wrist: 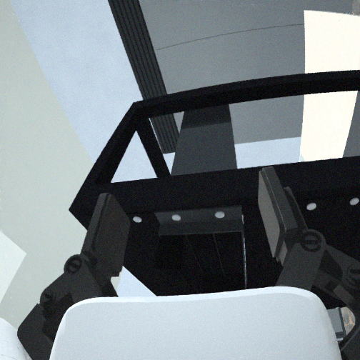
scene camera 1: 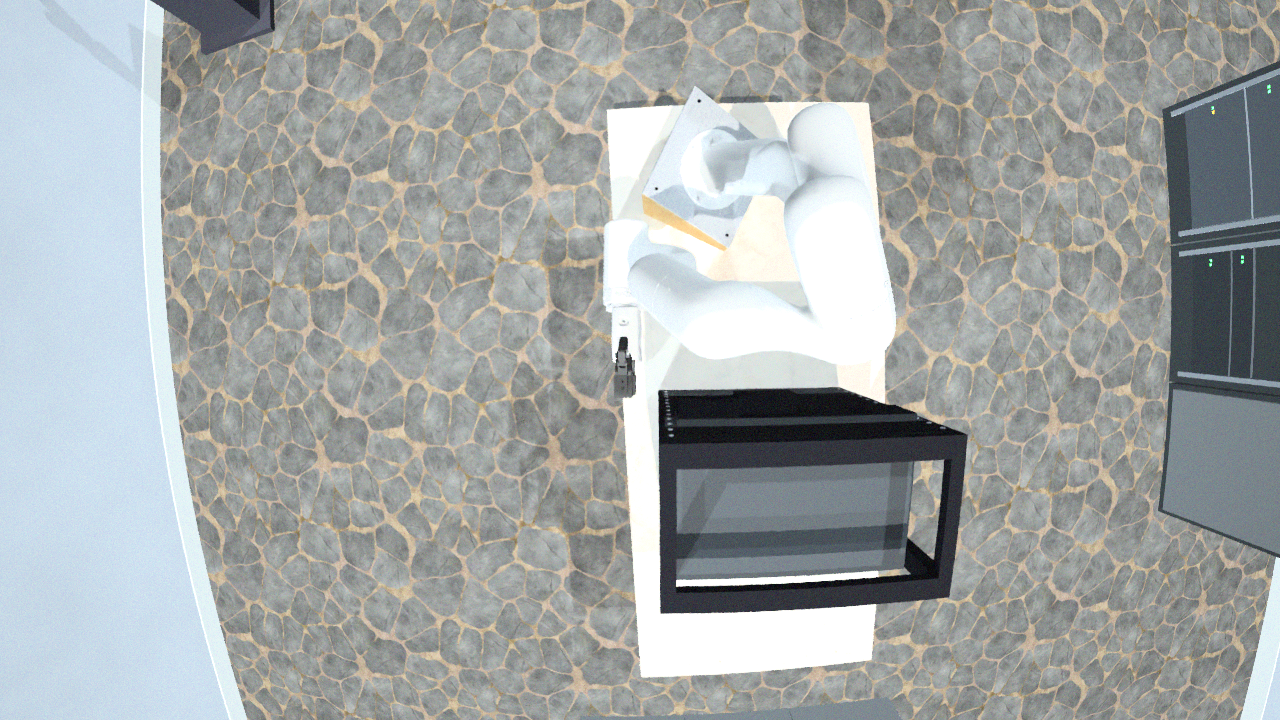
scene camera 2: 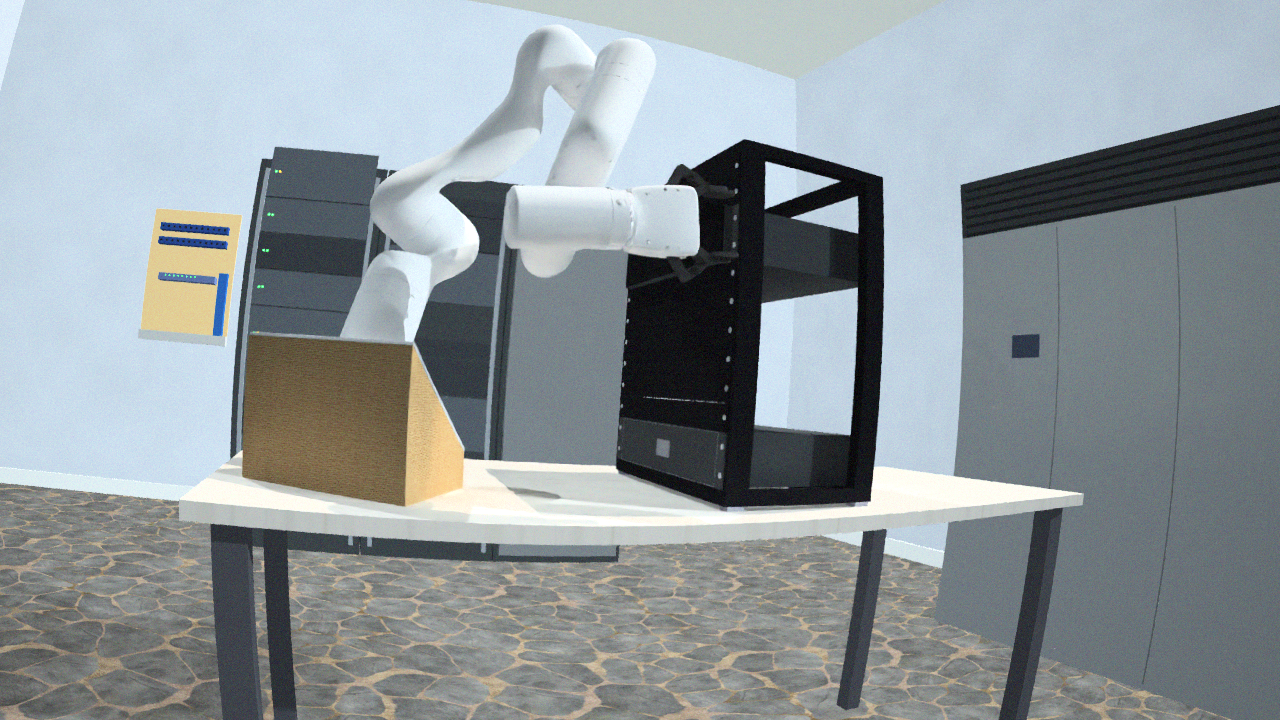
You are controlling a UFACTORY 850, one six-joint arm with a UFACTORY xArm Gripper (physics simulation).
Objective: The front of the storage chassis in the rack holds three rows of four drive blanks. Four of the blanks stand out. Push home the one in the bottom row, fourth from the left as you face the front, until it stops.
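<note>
The storage chassis (scene camera 2: 810,255) (wrist: 205,147) sits in the upper part of the black rack (scene camera 1: 810,450) (scene camera 2: 744,376) (wrist: 200,194). Its front is very dark in the wrist view, with faint upright lines. The single drive blanks, the bottom row's fourth among them, cannot be made out there, nor how far any stands out. My gripper (scene camera 1: 623,385) (scene camera 2: 733,224) (wrist: 186,196) is open and empty, its fingers spread one above the other in scene camera 2. In scene camera 1 it is off to the left of the rack, about level with its front edge.
A lower grey unit (scene camera 2: 671,447) sits at the rack's bottom. The rack stands on the white table (scene camera 1: 756,640) (scene camera 2: 554,519). The arm's wedge-shaped base block (scene camera 1: 684,223) (scene camera 2: 326,416) is on the same table. Tall cabinets (scene camera 1: 1226,447) (scene camera 2: 1109,402) stand farther off.
</note>
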